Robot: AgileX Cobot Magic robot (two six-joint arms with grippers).
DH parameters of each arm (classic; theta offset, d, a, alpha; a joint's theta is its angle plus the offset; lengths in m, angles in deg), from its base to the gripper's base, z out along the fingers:
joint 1: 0 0.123 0 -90
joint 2: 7.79 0 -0.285 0
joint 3: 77.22 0 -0.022 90
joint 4: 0 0.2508 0 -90
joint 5: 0 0 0.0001 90
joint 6: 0 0.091 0 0
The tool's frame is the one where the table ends.
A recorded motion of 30 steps. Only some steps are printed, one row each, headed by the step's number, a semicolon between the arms.
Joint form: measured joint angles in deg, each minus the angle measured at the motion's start. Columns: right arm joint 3, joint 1, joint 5, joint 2, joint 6, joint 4; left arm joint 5, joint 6, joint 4, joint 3, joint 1, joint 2.
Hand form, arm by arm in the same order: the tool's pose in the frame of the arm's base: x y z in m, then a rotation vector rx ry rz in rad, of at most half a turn. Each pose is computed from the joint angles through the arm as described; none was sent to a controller.
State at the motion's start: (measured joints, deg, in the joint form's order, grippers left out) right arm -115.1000 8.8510 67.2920 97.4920 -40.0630 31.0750; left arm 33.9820 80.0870 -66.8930 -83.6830 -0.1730 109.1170
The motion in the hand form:
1: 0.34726 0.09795 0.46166 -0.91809 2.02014 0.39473; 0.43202 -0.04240 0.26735 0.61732 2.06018 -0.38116
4: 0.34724 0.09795 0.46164 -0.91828 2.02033 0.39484; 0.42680 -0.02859 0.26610 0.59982 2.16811 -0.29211
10: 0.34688 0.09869 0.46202 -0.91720 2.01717 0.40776; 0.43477 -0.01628 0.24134 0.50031 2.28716 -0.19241
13: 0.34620 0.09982 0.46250 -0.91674 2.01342 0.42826; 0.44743 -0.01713 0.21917 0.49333 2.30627 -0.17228
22: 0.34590 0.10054 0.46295 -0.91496 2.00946 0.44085; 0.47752 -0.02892 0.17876 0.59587 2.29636 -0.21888
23: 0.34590 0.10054 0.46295 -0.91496 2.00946 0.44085; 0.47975 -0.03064 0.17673 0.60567 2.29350 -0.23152
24: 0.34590 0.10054 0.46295 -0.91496 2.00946 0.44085; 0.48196 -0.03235 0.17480 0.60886 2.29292 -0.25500
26: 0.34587 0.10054 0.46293 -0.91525 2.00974 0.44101; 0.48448 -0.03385 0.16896 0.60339 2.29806 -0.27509
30: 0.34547 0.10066 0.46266 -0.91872 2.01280 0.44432; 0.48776 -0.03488 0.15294 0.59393 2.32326 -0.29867
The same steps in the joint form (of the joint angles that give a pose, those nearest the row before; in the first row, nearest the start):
1: 0.00 0.00 0.00 0.00 0.00 0.00; 0.16 -4.18 5.06 0.00 0.53 -0.81
4: 0.00 0.00 0.02 0.00 0.00 0.00; 0.08 -15.67 18.30 0.00 1.48 -1.86
10: 0.00 0.00 0.07 0.00 0.00 0.61; -3.55 -28.00 29.89 0.00 1.69 0.91
13: 0.00 0.00 0.26 0.00 0.00 1.55; -5.98 -27.97 30.24 -1.17 1.25 4.79
22: 0.00 0.00 0.26 0.00 0.00 2.17; -5.38 -18.88 23.97 -7.64 0.27 14.20
23: 0.00 0.00 0.26 0.00 0.00 2.17; -4.86 -18.09 23.22 -8.38 0.17 14.90
24: 0.00 0.00 0.26 0.00 0.00 2.17; -3.97 -17.47 22.14 -9.21 0.14 15.63
26: 0.00 0.00 0.28 0.00 0.00 2.17; -3.67 -17.01 21.03 -9.82 0.08 16.74
30: 0.00 0.00 0.58 0.00 0.00 2.23; -3.56 -16.72 20.06 -10.39 0.03 19.01

